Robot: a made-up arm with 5 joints. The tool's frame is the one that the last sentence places.
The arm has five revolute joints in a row. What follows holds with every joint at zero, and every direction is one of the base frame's. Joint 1 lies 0.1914 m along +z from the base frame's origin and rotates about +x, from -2.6 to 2.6 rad. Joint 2 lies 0.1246 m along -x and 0.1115 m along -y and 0.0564 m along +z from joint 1 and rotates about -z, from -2.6 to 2.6 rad. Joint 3 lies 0.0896 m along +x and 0.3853 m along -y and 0.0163 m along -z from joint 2 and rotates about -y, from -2.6 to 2.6 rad. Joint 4 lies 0.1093 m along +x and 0.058 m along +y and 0.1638 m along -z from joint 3 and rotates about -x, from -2.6 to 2.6 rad. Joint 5 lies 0.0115 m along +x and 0.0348 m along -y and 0.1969 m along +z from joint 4 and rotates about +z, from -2.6 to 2.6 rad. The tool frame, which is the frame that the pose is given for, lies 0.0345 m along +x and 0.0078 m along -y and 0.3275 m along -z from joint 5; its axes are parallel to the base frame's.
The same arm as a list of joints. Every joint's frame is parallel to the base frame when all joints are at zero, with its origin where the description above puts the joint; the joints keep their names.
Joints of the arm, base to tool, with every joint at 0 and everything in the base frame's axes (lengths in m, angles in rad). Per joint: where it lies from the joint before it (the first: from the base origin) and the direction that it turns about. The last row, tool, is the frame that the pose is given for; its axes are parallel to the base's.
joint 1: axis +x origin 0 0 0.1914
joint 2: axis -z origin -0.1246 -0.1115 0.0564
joint 3: axis -y origin 0.0896 -0.3853 -0.0163
joint 4: axis -x origin 0.1093 0.058 -0.1638
joint 5: axis +z origin 0.0115 -0.0348 0.1969
tool: origin 0.0345 -0.0078 -0.3275
Joint limits (rad, base to tool): -2.6..2.6 -2.6..2.6 -2.6..2.6 -2.6..2.6 -2.6..2.6

